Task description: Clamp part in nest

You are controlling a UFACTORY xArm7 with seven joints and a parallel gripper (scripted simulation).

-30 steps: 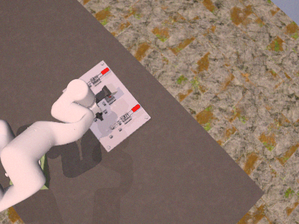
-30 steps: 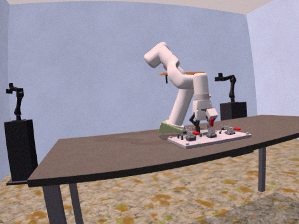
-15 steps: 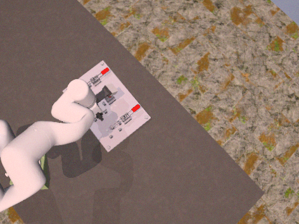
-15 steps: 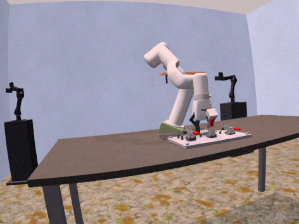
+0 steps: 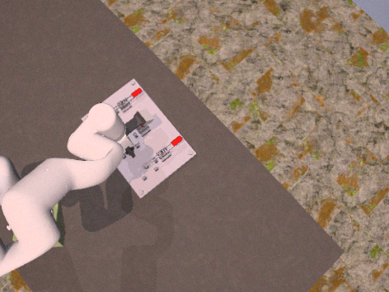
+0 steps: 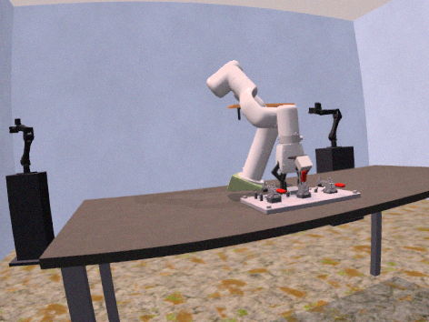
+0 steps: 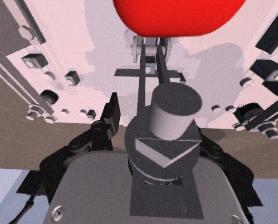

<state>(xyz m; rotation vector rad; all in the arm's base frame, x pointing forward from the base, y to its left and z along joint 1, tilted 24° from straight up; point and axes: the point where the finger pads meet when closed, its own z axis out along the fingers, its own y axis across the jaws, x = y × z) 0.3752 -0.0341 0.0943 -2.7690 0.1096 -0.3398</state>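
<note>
Right now my hand is 10 mm above the pale grey block part. From my hand the other things lie so: fixture plate (50 mm ahead, 40 mm below); then toggle clamp (70 mm ahead, 110 mm to the right, 10 mm above).
</note>
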